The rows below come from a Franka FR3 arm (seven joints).
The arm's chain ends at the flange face. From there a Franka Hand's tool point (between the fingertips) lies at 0.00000 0.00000 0.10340 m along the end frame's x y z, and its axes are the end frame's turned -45 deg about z.
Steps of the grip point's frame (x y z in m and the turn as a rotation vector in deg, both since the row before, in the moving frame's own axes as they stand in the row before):
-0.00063 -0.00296 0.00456 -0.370 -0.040 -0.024
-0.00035 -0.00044 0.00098 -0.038 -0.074 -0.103
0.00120 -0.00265 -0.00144 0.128 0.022 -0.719
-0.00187 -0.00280 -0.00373 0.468 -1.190 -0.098
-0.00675 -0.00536 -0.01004 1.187 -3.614 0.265
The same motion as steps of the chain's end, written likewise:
-0.00296 -0.00217 0.00456 -0.290 0.233 -0.024
-0.00051 -0.00021 0.00098 -0.079 -0.025 -0.103
-0.00089 -0.00253 -0.00144 0.106 -0.075 -0.719
-0.00119 -0.00158 -0.00370 -0.511 -1.172 -0.098
-0.00243 -0.00210 -0.00981 -1.716 -3.395 0.265

